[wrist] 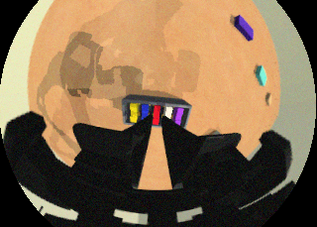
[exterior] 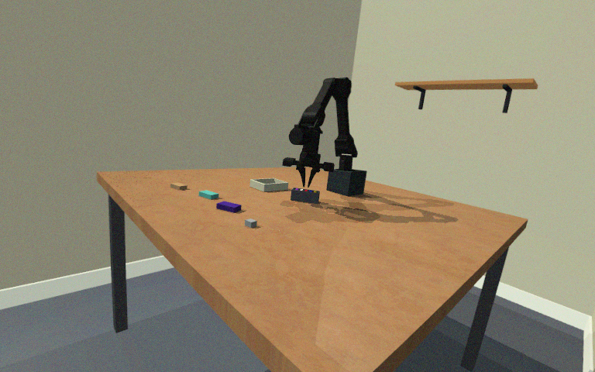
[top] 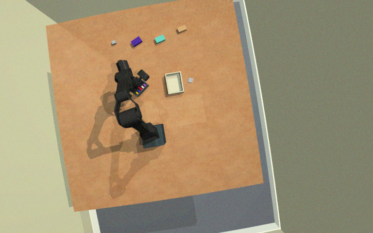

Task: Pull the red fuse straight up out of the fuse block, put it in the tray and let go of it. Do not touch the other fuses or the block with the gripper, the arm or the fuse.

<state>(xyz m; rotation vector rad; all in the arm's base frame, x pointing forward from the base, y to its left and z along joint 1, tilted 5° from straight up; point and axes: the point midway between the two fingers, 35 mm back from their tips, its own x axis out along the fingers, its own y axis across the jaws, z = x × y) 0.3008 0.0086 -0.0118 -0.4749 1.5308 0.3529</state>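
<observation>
Now: gripper tip 30 mm above the red fuse. The rest, counted from my gripper tip: teal block (280 mm ahead, 210 mm to the right, 50 mm below); then purple block (310 mm ahead, 60 mm to the right, 40 mm below); then tray (30 mm behind, 220 mm to the right, 50 mm below).
</observation>
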